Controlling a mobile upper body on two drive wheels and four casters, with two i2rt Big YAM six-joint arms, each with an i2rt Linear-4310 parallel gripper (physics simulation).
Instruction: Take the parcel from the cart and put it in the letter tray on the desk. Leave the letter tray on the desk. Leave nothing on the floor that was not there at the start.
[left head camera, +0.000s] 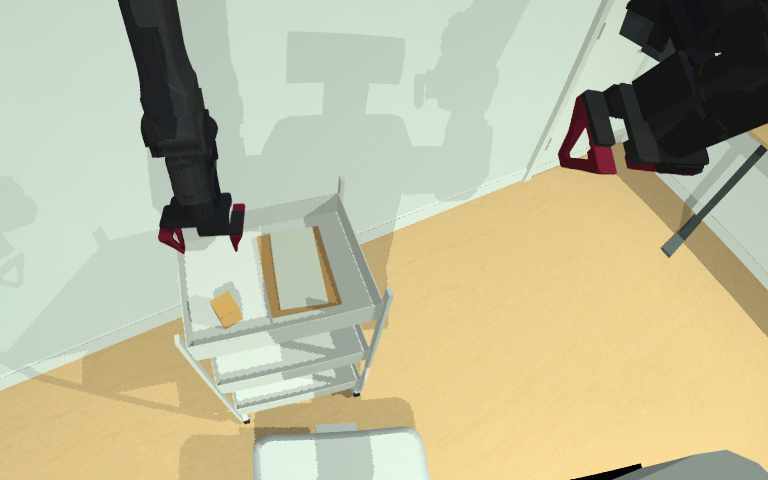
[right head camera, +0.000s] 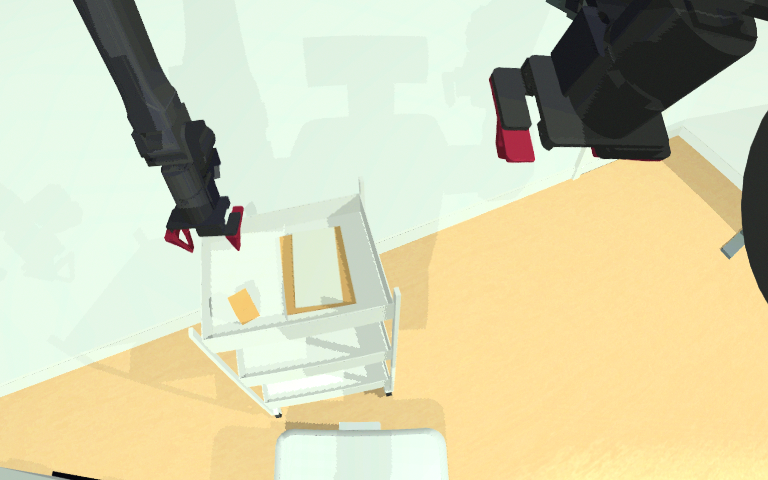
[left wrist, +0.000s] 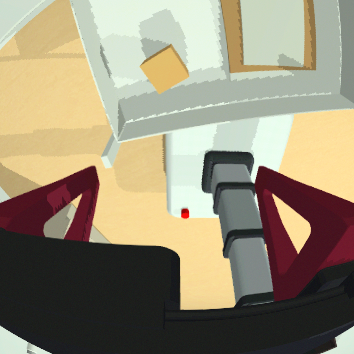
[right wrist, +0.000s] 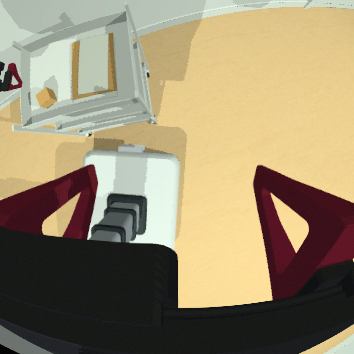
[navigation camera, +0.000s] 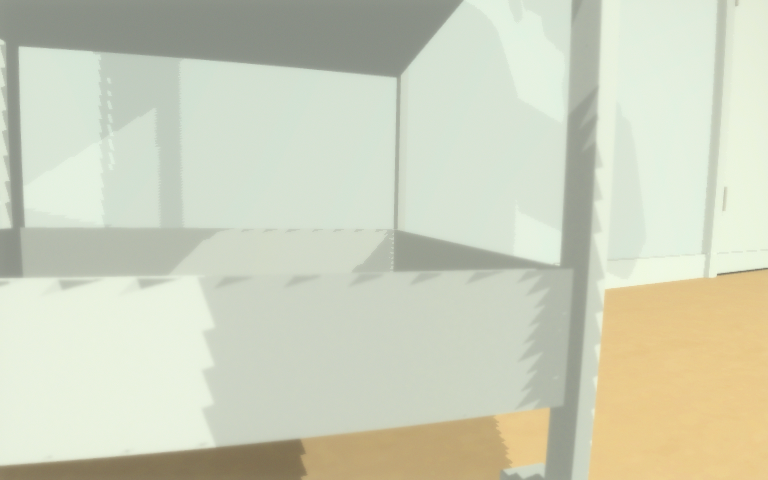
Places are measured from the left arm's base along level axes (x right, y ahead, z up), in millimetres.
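Pixels of known places: left gripper, fingertip midpoint: (left head camera: 210, 250) (right head camera: 215, 249) (left wrist: 176, 174) (right wrist: 8, 86); right gripper, fingertip midpoint: (left head camera: 595, 161) (right head camera: 548, 150) (right wrist: 175, 173).
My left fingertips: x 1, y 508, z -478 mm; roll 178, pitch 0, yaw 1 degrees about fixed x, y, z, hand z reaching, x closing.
Note:
Behind a point stands the place of what it marks.
The parcel, a small orange-tan box (left head camera: 226, 309) @(x -10, y 507, z -691 mm) (right head camera: 243, 306) @(x -7, y 506, z -691 mm) (left wrist: 164, 70) @(x -16, y 520, z -691 mm) (right wrist: 46, 97) @(x 3, y 514, z -691 mm), lies in the top tray of the white cart (left head camera: 294, 331) @(x 137, y 462, z -707 mm) (right head camera: 305, 327) @(x 138, y 462, z -702 mm) (navigation camera: 368, 339) @(x 230, y 483, z -1238 mm), near its front left corner in the head views. My left gripper (left head camera: 209, 250) @(x 1, y 508, z -478 mm) (right head camera: 215, 249) @(x 1, y 508, z -478 mm) (left wrist: 176, 174) @(x 1, y 508, z -478 mm) is open and empty; in the head views it shows over the cart's back left corner, apart from the parcel. My right gripper (left head camera: 620, 166) @(x 446, y 349, z -132 mm) (right head camera: 566, 157) @(x 446, y 349, z -132 mm) (right wrist: 175, 173) @(x 446, y 349, z -132 mm) is open and empty, off to the right of the cart. The letter tray does not show in these views.
A flat brown-edged item with a pale top (left head camera: 300, 268) @(x 155, y 637, z -734 mm) (right head camera: 317, 266) @(x 151, y 640, z -734 mm) (left wrist: 272, 32) @(x 149, y 590, z -734 mm) (right wrist: 93, 64) @(x 152, y 636, z -734 mm) lies right of the parcel. The cart has lower shelves and stands near a wall, close in front of my white base (left head camera: 283, 452) @(x 61, y 261, z -1150 mm) (right head camera: 305, 452) @(x 64, y 243, z -1150 mm). A dark table leg (left head camera: 719, 192) @(x 2622, y 1194, z -964 mm) stands at far right.

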